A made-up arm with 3 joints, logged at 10 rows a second.
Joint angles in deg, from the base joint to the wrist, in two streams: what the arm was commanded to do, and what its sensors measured. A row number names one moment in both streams.
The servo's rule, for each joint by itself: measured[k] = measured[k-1] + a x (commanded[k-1-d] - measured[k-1]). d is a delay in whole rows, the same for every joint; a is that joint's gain. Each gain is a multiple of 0.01, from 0.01 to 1. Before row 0 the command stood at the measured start. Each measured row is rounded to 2 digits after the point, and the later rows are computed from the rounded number. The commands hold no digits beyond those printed.
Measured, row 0:
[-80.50 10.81 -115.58]
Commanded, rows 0 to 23:
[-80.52 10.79 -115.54]
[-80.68 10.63 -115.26]
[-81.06 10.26 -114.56]
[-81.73 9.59 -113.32]
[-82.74 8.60 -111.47]
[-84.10 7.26 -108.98]
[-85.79 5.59 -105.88]
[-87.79 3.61 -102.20]
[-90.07 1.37 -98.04]
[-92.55 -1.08 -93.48]
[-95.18 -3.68 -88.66]
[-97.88 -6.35 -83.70]
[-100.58 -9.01 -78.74]
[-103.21 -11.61 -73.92]
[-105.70 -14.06 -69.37]
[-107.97 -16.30 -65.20]
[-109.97 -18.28 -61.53]
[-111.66 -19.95 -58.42]
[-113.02 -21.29 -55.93]
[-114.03 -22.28 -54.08]
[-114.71 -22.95 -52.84]
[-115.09 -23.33 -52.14]
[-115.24 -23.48 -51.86]
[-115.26 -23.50 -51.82]
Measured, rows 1 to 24:
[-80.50 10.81 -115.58]
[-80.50 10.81 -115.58]
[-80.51 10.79 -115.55]
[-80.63 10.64 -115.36]
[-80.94 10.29 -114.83]
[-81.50 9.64 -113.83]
[-82.38 8.67 -112.27]
[-83.60 7.36 -110.10]
[-85.15 5.71 -107.31]
[-87.02 3.76 -103.94]
[-89.19 1.54 -100.05]
[-91.58 -0.90 -95.71]
[-94.14 -3.49 -91.06]
[-96.80 -6.15 -86.20]
[-99.48 -8.81 -81.28]
[-102.13 -11.41 -76.42]
[-104.66 -13.87 -71.77]
[-107.01 -16.13 -67.43]
[-109.11 -18.13 -63.54]
[-110.92 -19.82 -60.16]
[-112.41 -21.19 -57.37]
[-113.56 -22.20 -55.20]
[-114.38 -22.90 -53.64]
[-114.88 -23.30 -52.65]
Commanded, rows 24 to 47:
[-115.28 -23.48 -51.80]
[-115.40 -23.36 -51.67]
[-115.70 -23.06 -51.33]
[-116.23 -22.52 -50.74]
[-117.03 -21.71 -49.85]
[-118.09 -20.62 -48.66]
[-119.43 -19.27 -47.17]
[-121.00 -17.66 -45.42]
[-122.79 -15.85 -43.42]
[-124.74 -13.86 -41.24]
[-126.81 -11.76 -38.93]
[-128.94 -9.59 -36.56]
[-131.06 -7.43 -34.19]
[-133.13 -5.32 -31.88]
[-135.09 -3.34 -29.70]
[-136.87 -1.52 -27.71]
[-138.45 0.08 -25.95]
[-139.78 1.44 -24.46]
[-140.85 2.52 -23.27]
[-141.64 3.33 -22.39]
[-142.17 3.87 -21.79]
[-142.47 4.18 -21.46]
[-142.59 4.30 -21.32]
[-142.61 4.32 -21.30]
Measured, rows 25 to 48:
[-115.14 -23.47 -52.13]
[-115.23 -23.50 -51.93]
[-115.27 -23.48 -51.84]
[-115.36 -23.37 -51.73]
[-115.60 -23.08 -51.47]
[-116.05 -22.56 -50.99]
[-116.75 -21.77 -50.24]
[-117.70 -20.70 -49.20]
[-118.93 -19.37 -47.86]
[-120.40 -17.78 -46.25]
[-122.10 -15.99 -44.38]
[-123.97 -14.01 -42.31]
[-125.99 -11.92 -40.08]
[-128.08 -9.75 -37.76]
[-130.20 -7.59 -35.40]
[-132.28 -5.48 -33.08]
[-134.28 -3.49 -30.85]
[-136.12 -1.66 -28.78]
[-137.77 -0.04 -26.91]
[-139.20 1.34 -25.29]
[-140.37 2.44 -23.96]
[-141.27 3.27 -22.92]
[-141.91 3.83 -22.17]
[-142.31 4.16 -21.70]

